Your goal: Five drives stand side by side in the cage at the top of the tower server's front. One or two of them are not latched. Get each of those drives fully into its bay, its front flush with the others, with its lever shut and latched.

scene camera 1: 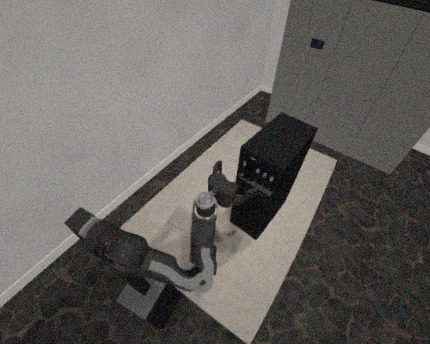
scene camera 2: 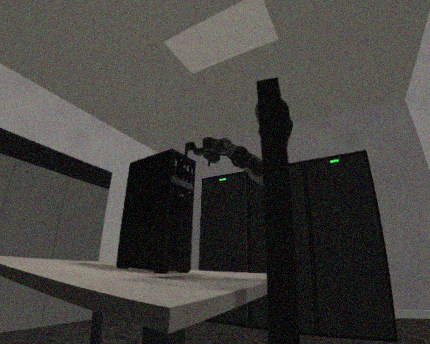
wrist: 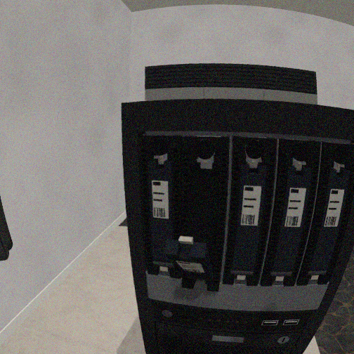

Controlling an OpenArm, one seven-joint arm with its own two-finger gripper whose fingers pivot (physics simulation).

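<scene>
The black tower server (scene camera 1: 295,135) (scene camera 2: 150,215) (wrist: 131,200) stands upright, its cage of five drives facing the arm. In the wrist view, the first drive (wrist: 160,200), third drive (wrist: 251,206), fourth drive (wrist: 295,207) and fifth drive (wrist: 334,207) show upright labels and look shut. The second drive's lever (wrist: 190,266) is swung out and down, its label foreshortened low in front of a dark bay. How far that drive sits in is unclear. My gripper (scene camera 1: 237,178) (scene camera 2: 198,156) is open and empty, its fingers spread in front of the cage. One finger's edge shows at the wrist view's left border.
The server stands on a pale table (scene camera 1: 280,250) (scene camera 2: 215,292). A wall (scene camera 1: 125,90) runs along the left side in scene camera 1. Grey cabinets (scene camera 1: 350,85) stand behind the server. Dark racks (scene camera 2: 340,240) with green lights show in scene camera 2.
</scene>
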